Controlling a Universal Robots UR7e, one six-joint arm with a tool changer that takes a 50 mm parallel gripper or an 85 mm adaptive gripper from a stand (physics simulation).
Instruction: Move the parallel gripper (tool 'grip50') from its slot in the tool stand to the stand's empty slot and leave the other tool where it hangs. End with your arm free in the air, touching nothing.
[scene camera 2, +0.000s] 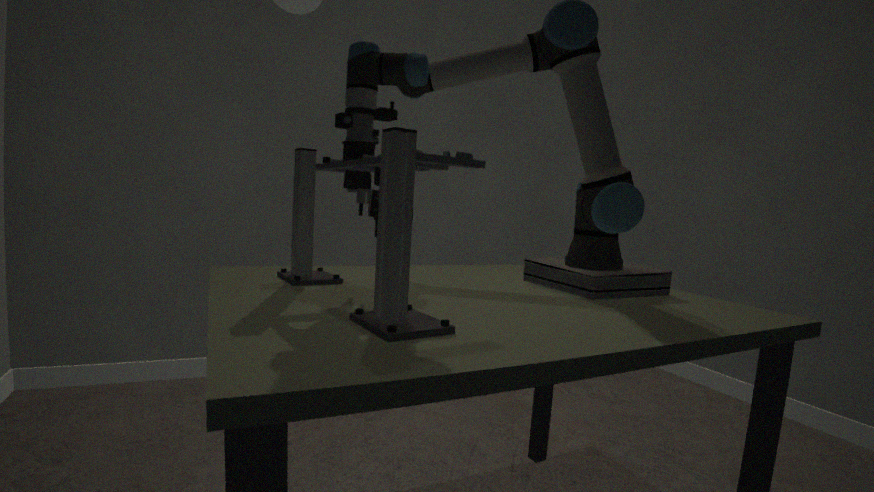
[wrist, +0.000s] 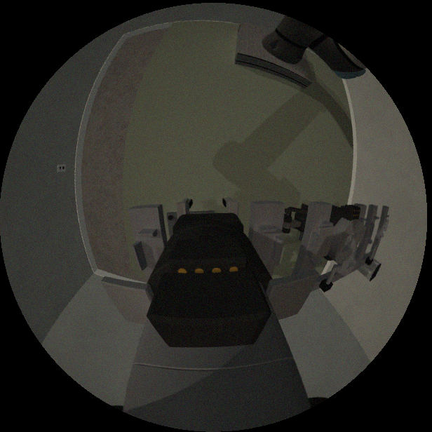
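A parallel gripper is visible in scene camera 2 (354, 181) as well as in the wrist view (201, 242).
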